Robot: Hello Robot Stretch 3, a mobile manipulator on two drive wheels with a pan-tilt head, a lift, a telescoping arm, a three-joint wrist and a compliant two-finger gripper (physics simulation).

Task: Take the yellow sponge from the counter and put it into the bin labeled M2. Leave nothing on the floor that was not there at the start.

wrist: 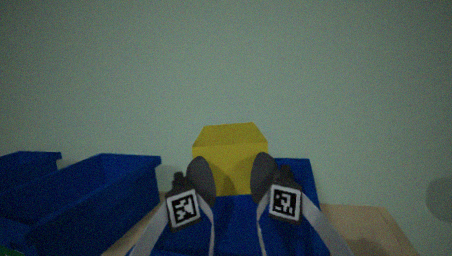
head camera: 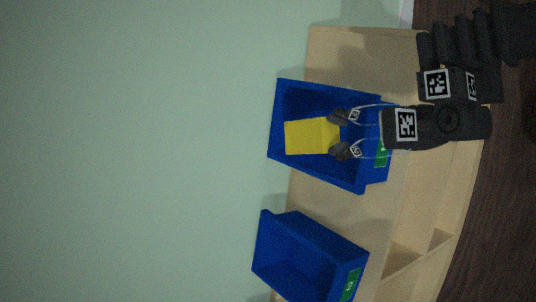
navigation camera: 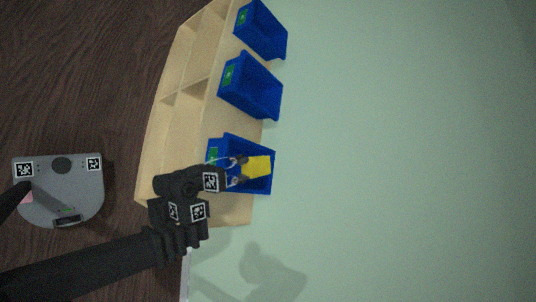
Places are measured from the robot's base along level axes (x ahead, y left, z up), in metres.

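Pixels of known places: gripper, fingertip midpoint: [head camera: 330,135] [navigation camera: 246,167]; robot's base at its link origin: [navigation camera: 61,164].
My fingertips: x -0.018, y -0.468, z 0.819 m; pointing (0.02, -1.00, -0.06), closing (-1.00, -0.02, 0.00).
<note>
For each thing: its top centre in the pictures, then the offset to it from my fingertips. "spot": a spot on its surface instead.
- yellow sponge at its top centre: [head camera: 302,136] [navigation camera: 262,166] 0.025 m up, 0.001 m ahead, 0.046 m right
- blue bin M2 at a spot on its surface: [head camera: 376,175] spot: 0.161 m down, 0.084 m ahead, 0.013 m right
- blue bin labeled N2 at its top centre: [head camera: 290,268] [navigation camera: 262,86] 0.089 m down, 0.318 m ahead, 0.217 m right
- third blue bin at its top centre: [navigation camera: 271,28] 0.089 m down, 0.654 m ahead, 0.308 m right
- wooden shelf unit at a spot on its surface: [head camera: 350,55] spot: 0.209 m down, 0.202 m back, 0.103 m right
The yellow sponge [head camera: 306,136] [navigation camera: 257,167] [wrist: 231,160] is a thick block held between the dark fingertips. My gripper [head camera: 339,133] [navigation camera: 241,169] [wrist: 231,171] is shut on it, one fingertip on each side. Sponge and fingertips show over the opening of the blue bin M2 [head camera: 376,175] [navigation camera: 227,140] [wrist: 300,172], the end bin on the shelf unit. In the head view its green label is partly hidden by the gripper body. How far the sponge's underside is above the bin floor cannot be told.
A blue bin labeled N2 [head camera: 300,250] [navigation camera: 250,85] [wrist: 95,195] stands beside M2. A third blue bin [navigation camera: 261,31] [wrist: 27,170] is farther along the wooden shelf unit [head camera: 350,55] [navigation camera: 235,215] [wrist: 355,215]. The green wall is behind them. My grey base [navigation camera: 75,190] stands on the dark floor.
</note>
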